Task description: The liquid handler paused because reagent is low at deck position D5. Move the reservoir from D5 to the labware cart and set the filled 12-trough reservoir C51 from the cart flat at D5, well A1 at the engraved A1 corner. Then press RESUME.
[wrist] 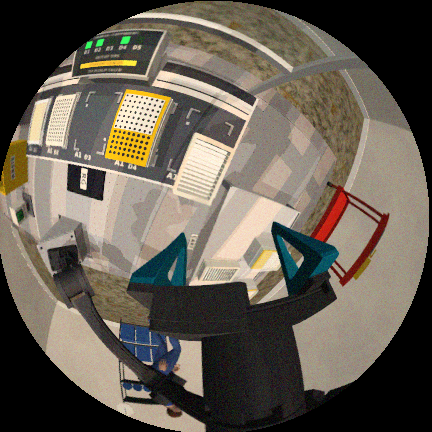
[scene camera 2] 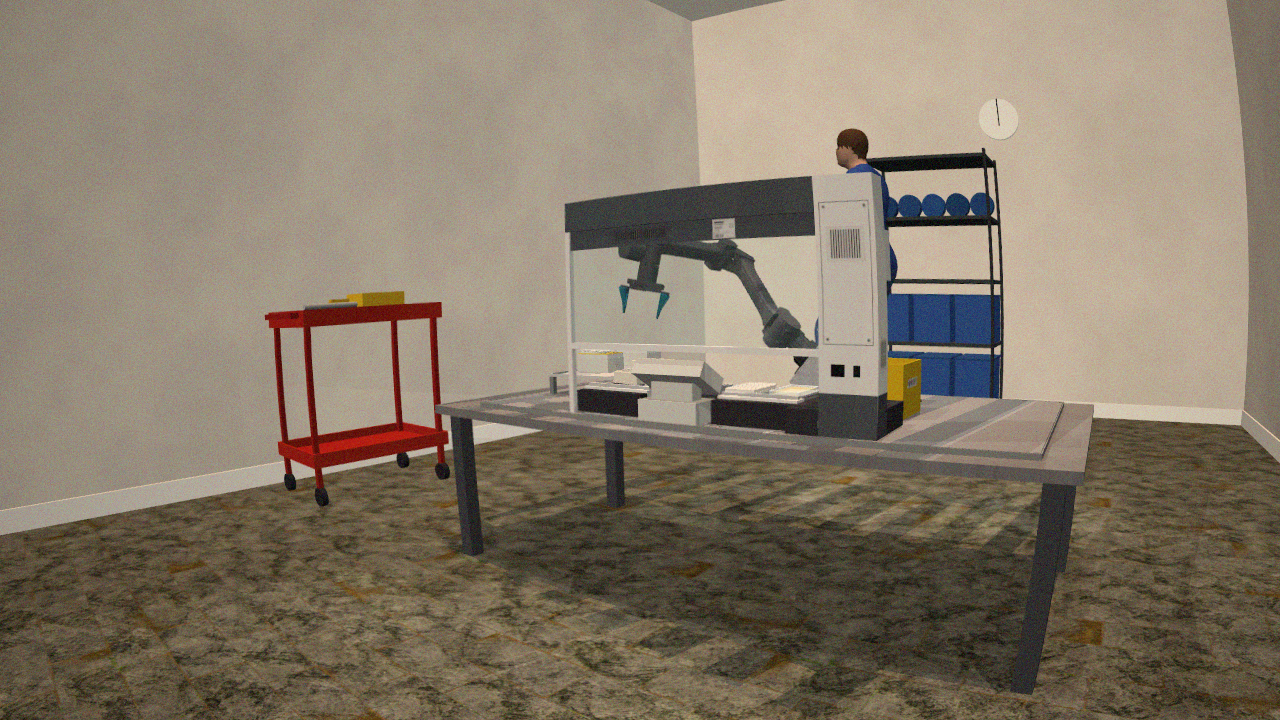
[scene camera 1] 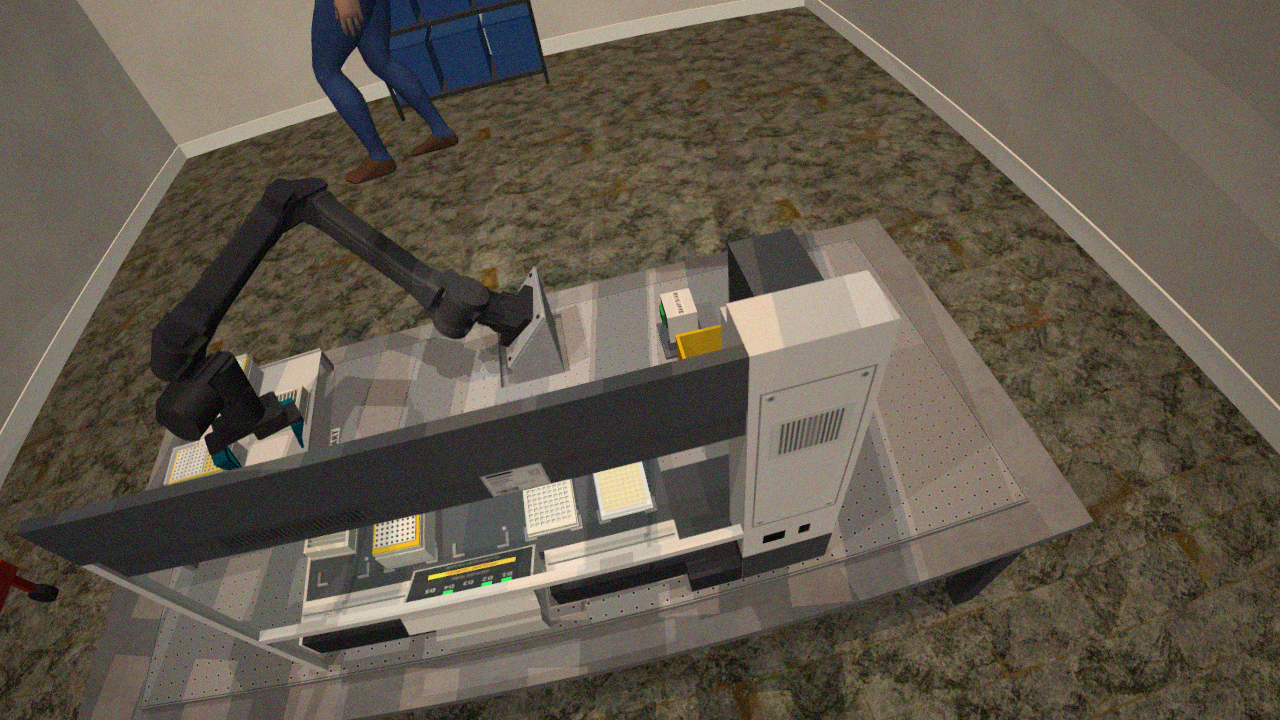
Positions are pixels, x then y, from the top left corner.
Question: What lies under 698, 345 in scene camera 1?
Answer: A yellow box.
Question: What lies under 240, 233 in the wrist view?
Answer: A white shelf.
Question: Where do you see a white ribbed reservoir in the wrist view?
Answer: At 205, 161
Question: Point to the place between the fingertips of my gripper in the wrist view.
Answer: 229, 231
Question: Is my gripper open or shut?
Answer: Open.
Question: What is my gripper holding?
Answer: Nothing.
